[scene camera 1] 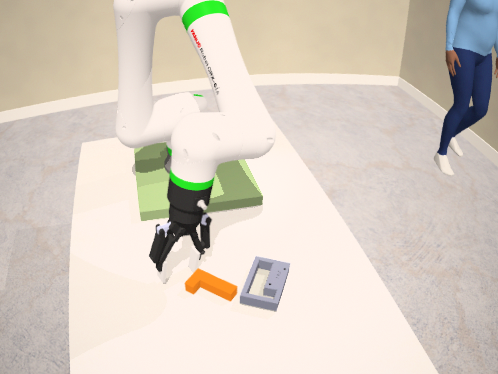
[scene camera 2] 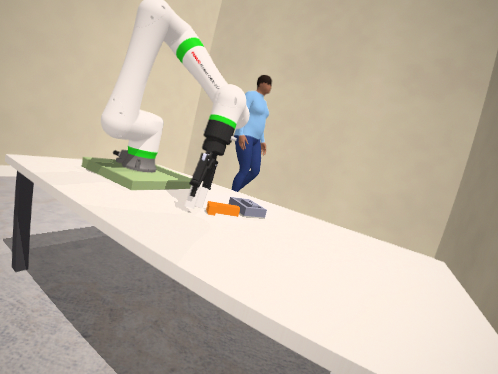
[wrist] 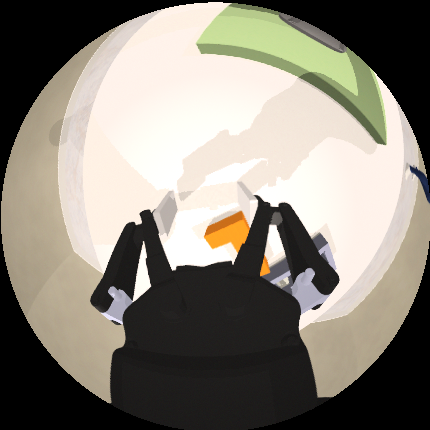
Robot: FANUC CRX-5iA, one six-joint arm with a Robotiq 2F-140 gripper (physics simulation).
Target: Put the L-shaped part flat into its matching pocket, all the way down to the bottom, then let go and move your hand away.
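Frame: origin at the arm's base, x ahead, y left, z up, level; centimetres.
Where they show: gripper, fingertip midpoint: (scene camera 1: pixel 176 274) (scene camera 2: pixel 194 207) (wrist: pixel 205 195); arm's base, origin of the base link: (scene camera 2: pixel 139 168).
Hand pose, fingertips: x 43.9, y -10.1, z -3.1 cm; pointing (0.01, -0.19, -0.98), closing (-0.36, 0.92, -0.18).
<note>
Things, the pixels of their top centre, and the offset from my fingertips. Level surfaces: height alone.
- orange L-shaped part, middle of its top: (wrist: pixel 239 256) (scene camera 1: pixel 210 284) (scene camera 2: pixel 224 205) dx +6.9, dy +7.3, dz +2.1 cm
- grey-blue block, middle of its top: (wrist: pixel 302 279) (scene camera 1: pixel 266 278) (scene camera 2: pixel 247 202) dx +8.4, dy +20.4, dz +2.8 cm
- white table, its level: dz -0.9 cm
The orange L-shaped part (scene camera 1: pixel 212 286) (scene camera 2: pixel 223 209) (wrist: pixel 230 232) lies flat on the table, outside the pocket. The grey-blue block (scene camera 1: pixel 260 302) (scene camera 2: pixel 256 212) with the L-shaped pocket lies just beside the part's long arm. The pocket holds no part, and its pale floor shows in scene camera 1. My gripper (scene camera 1: pixel 179 272) (scene camera 2: pixel 196 202) (wrist: pixel 205 195) points down, low over the table, with its pale fingertips apart and nothing between them. It is beside the short-arm end of the part, on the side away from the block. In the wrist view a finger hides some of the part and block.
The arm's base stands on a green plate (scene camera 1: pixel 160 202) (scene camera 2: pixel 135 184) (wrist: pixel 250 45), behind the gripper on the white table (scene camera 1: pixel 120 320) (scene camera 2: pixel 300 270). A person (scene camera 1: pixel 470 75) (scene camera 2: pixel 256 115) in a light blue top and dark blue trousers is beyond the table's far side.
</note>
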